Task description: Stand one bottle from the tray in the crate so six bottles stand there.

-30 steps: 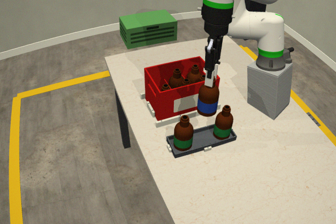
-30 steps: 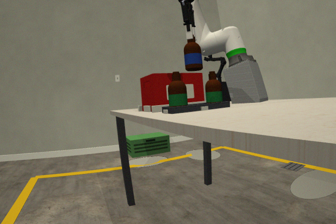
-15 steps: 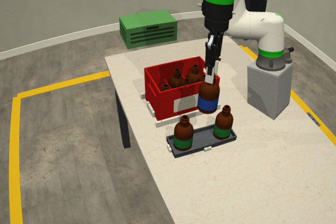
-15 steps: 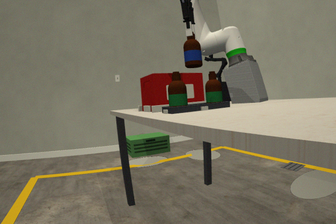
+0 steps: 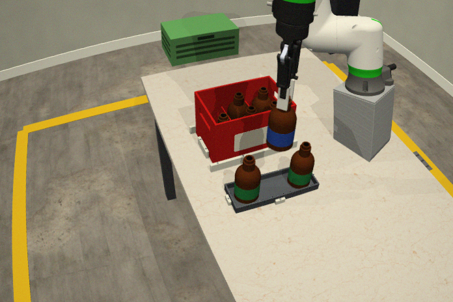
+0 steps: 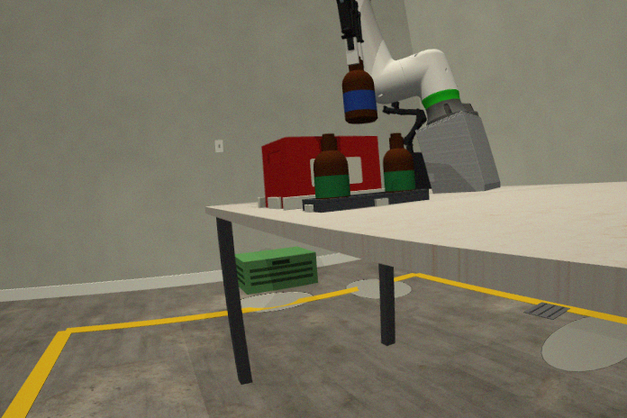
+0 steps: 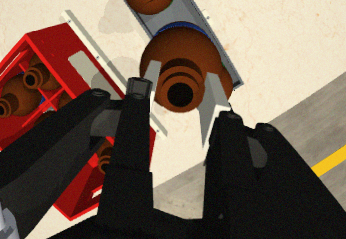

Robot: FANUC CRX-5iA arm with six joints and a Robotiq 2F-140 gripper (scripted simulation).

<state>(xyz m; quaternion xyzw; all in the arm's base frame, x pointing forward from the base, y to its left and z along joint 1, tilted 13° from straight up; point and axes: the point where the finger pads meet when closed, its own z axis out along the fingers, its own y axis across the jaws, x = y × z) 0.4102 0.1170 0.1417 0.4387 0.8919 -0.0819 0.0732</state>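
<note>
Right now the glass bottle is 9 cm below my hand. From my hand the other things lie so: grey tray (34 cm below); then red crate (3 cm behind, 24 cm to the right, 27 cm below).
</note>
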